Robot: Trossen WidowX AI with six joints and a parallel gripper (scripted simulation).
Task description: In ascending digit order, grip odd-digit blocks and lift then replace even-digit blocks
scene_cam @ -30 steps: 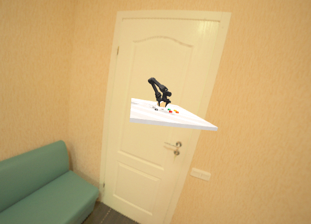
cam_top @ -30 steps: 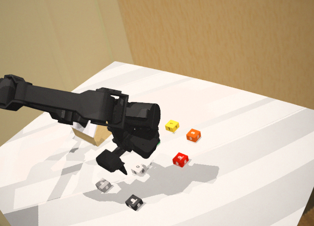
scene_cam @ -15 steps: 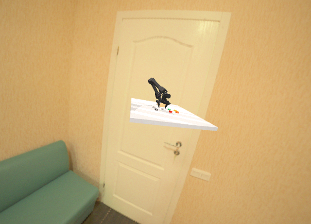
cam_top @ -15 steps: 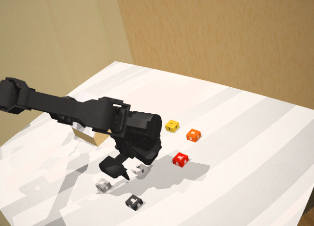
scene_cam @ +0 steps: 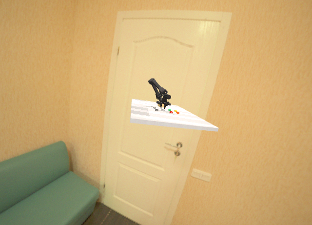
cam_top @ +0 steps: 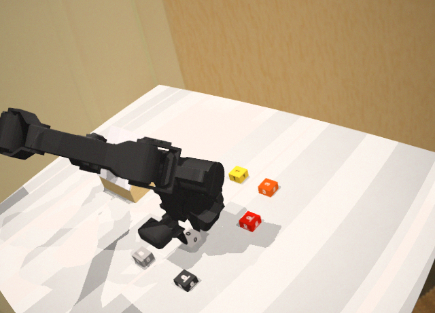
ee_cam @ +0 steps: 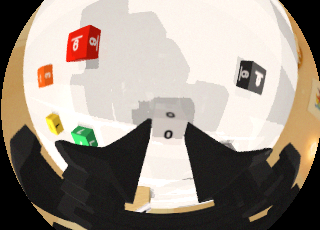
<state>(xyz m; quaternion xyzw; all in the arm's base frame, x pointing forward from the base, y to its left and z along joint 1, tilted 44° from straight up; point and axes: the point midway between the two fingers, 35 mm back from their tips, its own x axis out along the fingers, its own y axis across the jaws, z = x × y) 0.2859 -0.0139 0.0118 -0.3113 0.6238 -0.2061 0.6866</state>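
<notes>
My gripper tip is now 20 cm to the right of the yellow block and 6 cm past it. Round my gripper tip: black block (8 cm to the right, 8 cm ahead); then white block (right at my gripper tip); then grey block (10 cm to the right, 4 cm behind).
</notes>
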